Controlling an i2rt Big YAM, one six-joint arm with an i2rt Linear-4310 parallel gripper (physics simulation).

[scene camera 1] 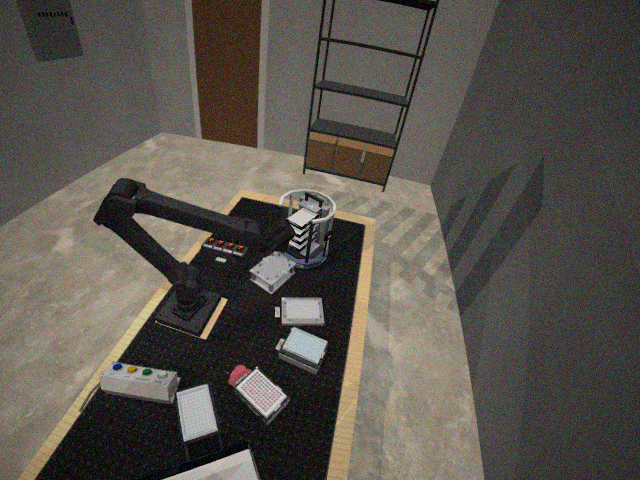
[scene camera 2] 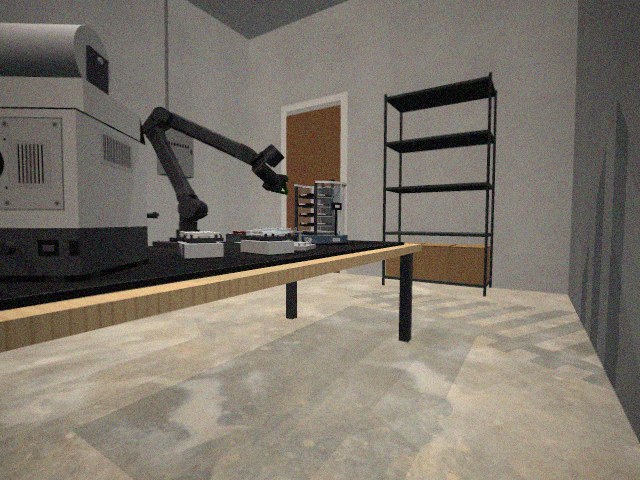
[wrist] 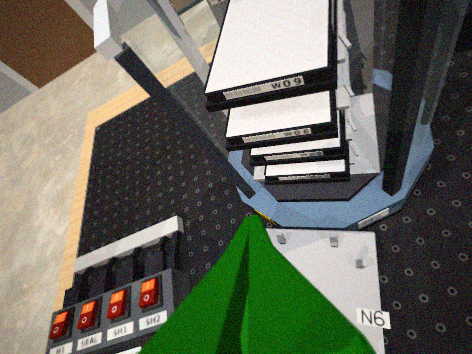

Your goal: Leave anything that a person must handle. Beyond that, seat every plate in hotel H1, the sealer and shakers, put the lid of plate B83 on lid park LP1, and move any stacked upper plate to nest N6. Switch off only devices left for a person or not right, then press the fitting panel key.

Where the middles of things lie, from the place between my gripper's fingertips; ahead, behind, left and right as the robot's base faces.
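Labels:
There is the white plate [scene camera 1: 197, 418], 65 cm to the right of my hand, 8 cm ahead of it and 9 cm below it. The button box [scene camera 1: 156, 385] is 69 cm to the right of my hand and 16 cm behind it, and it sits 18 cm below. I see the grey device labelled SH1 [scene camera 2: 277, 244] 31 cm to the right of my hand, 24 cm ahead of it and 19 cm below it, while the plate hotel H1 [scene camera 2: 329, 219] is 17 cm to the left of my hand, 7 cm below it and 3 cm ahead of it.

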